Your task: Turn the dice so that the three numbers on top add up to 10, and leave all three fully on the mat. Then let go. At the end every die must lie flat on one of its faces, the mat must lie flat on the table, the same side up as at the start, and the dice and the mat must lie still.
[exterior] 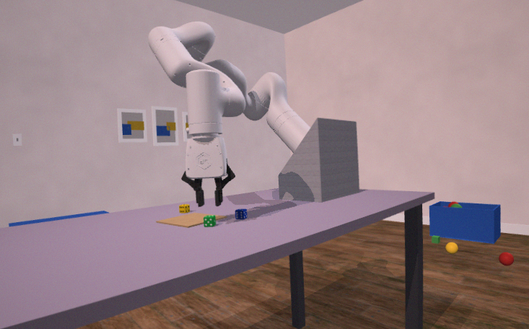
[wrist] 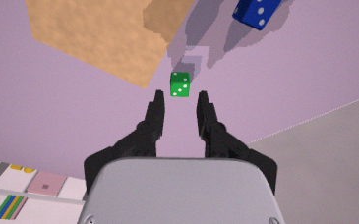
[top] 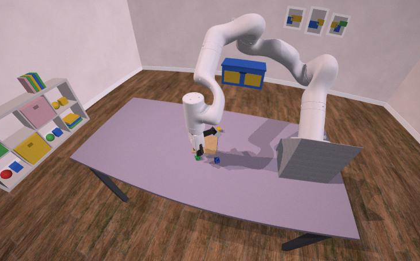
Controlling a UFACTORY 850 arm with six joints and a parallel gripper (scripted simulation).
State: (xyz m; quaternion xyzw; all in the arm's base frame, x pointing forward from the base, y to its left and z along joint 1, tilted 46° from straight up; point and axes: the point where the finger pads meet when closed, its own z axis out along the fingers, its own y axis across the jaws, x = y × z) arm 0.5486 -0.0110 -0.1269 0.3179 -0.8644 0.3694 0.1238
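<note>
The green die lies 6 cm below my hand. From my hand the other things lie so: blue die 10 cm behind, 6 cm below; tan mat 11 cm to the right, 7 cm below, 1 cm behind; yellow die 24 cm to the right, 6 cm below, 6 cm behind.
</note>
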